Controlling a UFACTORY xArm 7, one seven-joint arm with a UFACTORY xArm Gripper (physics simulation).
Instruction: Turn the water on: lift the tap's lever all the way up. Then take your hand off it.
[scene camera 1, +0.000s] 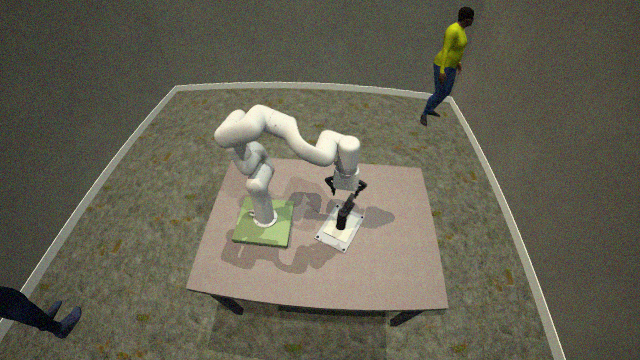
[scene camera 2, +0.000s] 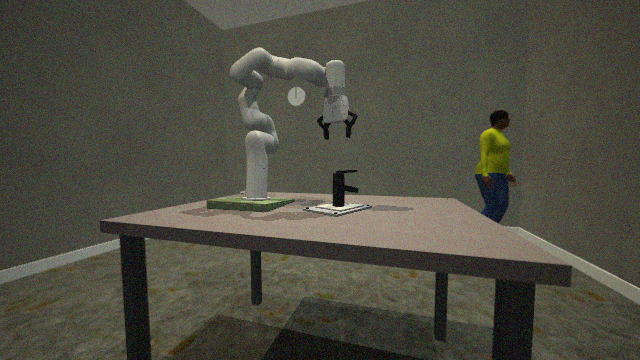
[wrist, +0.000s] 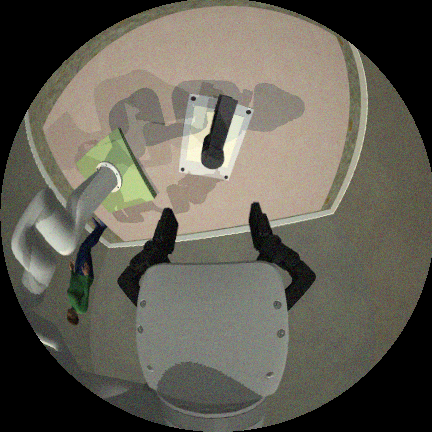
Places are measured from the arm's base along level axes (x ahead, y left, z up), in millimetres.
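Pixels of known places: gripper, fingertip midpoint: (scene camera 1: 344, 194) (scene camera 2: 337, 138) (wrist: 211, 213); arm's base, link origin: (scene camera 1: 265, 217) (scene camera 2: 256, 199) (wrist: 108, 176).
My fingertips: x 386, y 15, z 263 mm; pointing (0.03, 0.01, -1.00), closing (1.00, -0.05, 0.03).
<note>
Ahead of a thing's pixels: the offset from my fingertips to its top centre. "spot": to the spot under its first point. Level surfaces: height alone.
The black tap {spot: 3 mm ahead, 19 mm right, 185 mm down} (scene camera 1: 341, 221) (scene camera 2: 338, 191) (wrist: 213, 156) stands upright on a white plate {spot: 45 mm back, 98 mm right, 278 mm down} (scene camera 1: 328, 243) (scene camera 2: 320, 210) (wrist: 185, 155). Its flat lever {25 mm ahead, 58 mm left, 128 mm down} (scene camera 2: 347, 171) lies about level across the top in scene camera 2, above the short spout {29 mm ahead, 70 mm left, 187 mm down} (scene camera 2: 352, 189). From above, in the wrist view, lever and spout overlap, so the lever's tilt cannot be told there. My gripper (scene camera 1: 345, 194) (scene camera 2: 337, 137) (wrist: 211, 213) is open and empty, fingers pointing down. It hangs well above the tap, with a visible gap between fingertips and lever, touching nothing.
The arm's base stands on a green board (scene camera 1: 275, 235) (scene camera 2: 230, 204) (wrist: 135, 175) on the table {286 mm down} (scene camera 1: 390, 275) (scene camera 2: 400, 235) (wrist: 300, 165), left of the tap in both scene views. A person in yellow (scene camera 1: 452, 47) (scene camera 2: 495, 152) and one in green (wrist: 79, 290) are away from the table.
</note>
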